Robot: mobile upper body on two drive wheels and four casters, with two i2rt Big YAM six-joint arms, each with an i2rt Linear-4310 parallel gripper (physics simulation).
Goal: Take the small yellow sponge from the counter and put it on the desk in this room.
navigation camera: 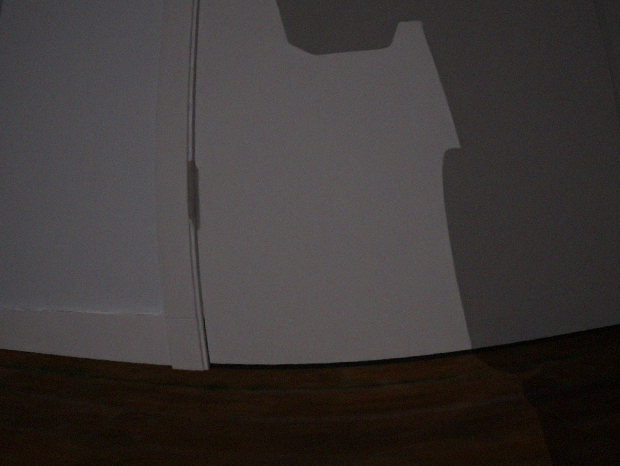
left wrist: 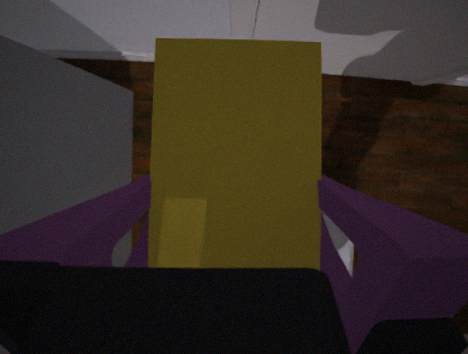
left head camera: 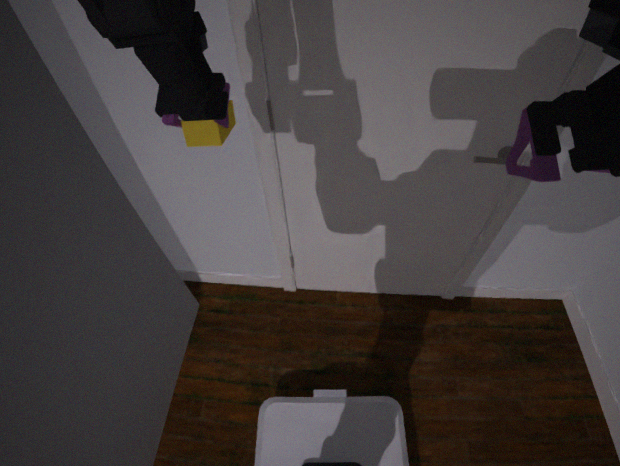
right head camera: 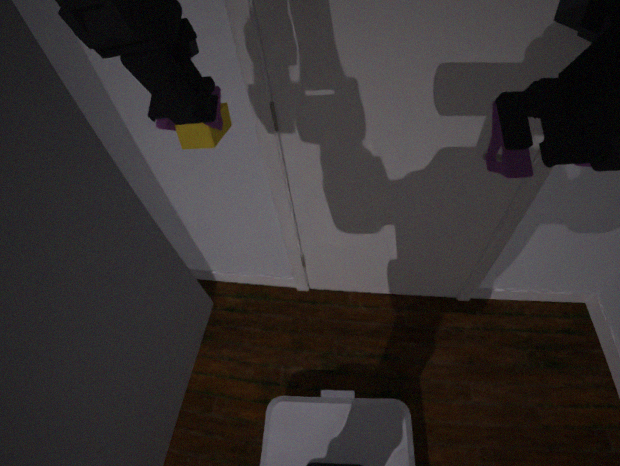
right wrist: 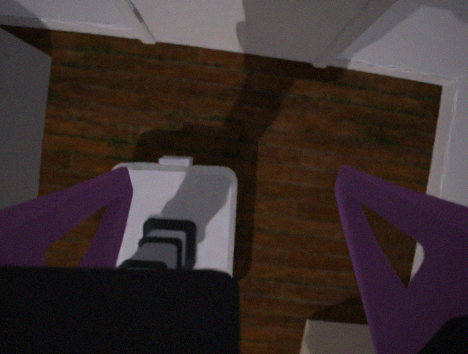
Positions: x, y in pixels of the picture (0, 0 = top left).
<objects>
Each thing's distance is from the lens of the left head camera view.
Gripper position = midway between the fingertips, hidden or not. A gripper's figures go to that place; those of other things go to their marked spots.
my left gripper (left head camera: 210, 125): 0.61 m
my right gripper (left head camera: 547, 166): 0.41 m
small yellow sponge (left head camera: 201, 132): 0.56 m
</objects>
